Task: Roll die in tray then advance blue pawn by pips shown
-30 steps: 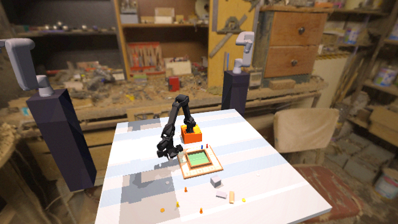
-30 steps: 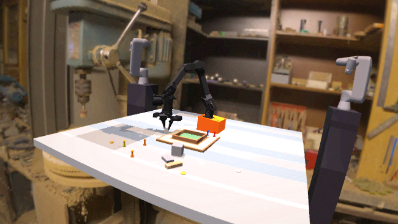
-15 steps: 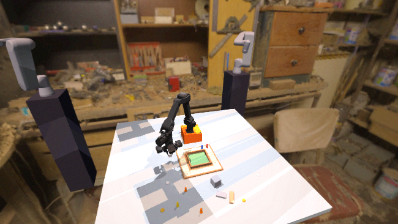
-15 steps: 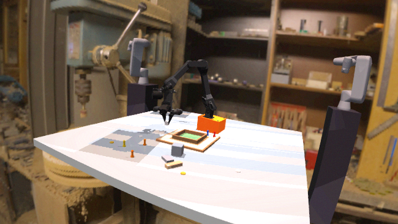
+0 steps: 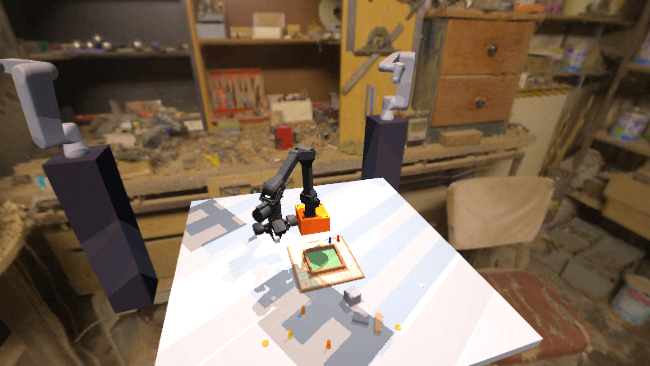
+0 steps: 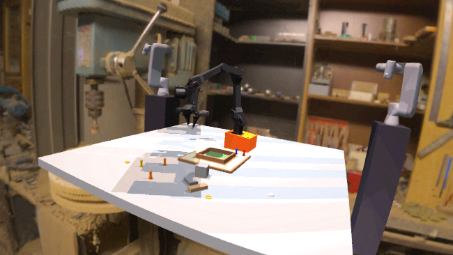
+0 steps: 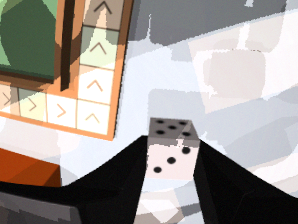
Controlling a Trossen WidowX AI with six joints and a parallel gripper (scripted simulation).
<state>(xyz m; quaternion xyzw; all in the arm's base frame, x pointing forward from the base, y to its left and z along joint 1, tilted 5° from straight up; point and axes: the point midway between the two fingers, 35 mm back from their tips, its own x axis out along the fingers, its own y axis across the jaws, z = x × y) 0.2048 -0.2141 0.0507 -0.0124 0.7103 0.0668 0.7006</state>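
The blue pawn lies 270 mm to the left of my gripper tip, 100 mm below it and 40 mm behind it. The rest, counted from my gripper tip: green tray floor (200 mm to the left, 120 mm below, 70 mm ahead); then red pawn (310 mm to the left, 100 mm below, 50 mm behind); then die (right at my gripper tip).
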